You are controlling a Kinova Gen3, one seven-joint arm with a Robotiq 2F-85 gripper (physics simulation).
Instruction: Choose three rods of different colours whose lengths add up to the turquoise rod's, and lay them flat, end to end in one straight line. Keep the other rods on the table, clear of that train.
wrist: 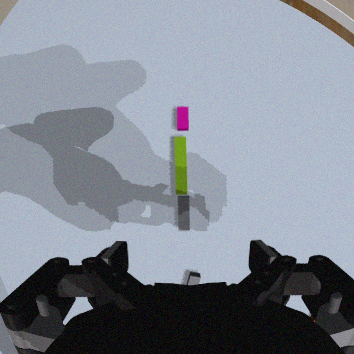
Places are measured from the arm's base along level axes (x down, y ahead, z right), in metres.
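Where they show: gripper, fingertip midpoint: (188, 255).
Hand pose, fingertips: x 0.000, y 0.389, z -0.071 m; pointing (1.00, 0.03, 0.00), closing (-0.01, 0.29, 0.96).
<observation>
Things, the pixels of their centre, and the offset from my fingertips. Level surfaces: height alone.
- short magenta rod at the middle of its body: (182, 118) dx +0.052, dy +0.100, dz -0.034 m
- longer green rod at the middle of its body: (180, 165) dx +0.052, dy +0.059, dz -0.024 m
- dark grey rod at the middle of its body: (183, 212) dx +0.052, dy +0.020, dz -0.010 m
- light grey piece at the middle of its body: (191, 287) dx +0.052, dy -0.050, dz +0.019 m
- pale round table at its surface level: dx +0.057 m
A short magenta rod (182, 118), a longer green rod (180, 165) and a dark grey rod (184, 213) lie flat on the table, roughly in one line running down the wrist view. A small gap parts magenta from green. Green and dark grey meet or nearly meet, with green set slightly left. My gripper (188, 255) is open and empty, above the table, its fingertips to either side of the line just below the dark grey rod in the view. The turquoise rod does not show.
The end of a light grey piece (193, 279) shows below the dark grey rod, partly hidden by the gripper body. The pale round table (280, 125) has its edge at the top right, with brown wood beyond. The arm's shadow falls across the left and the rods.
</observation>
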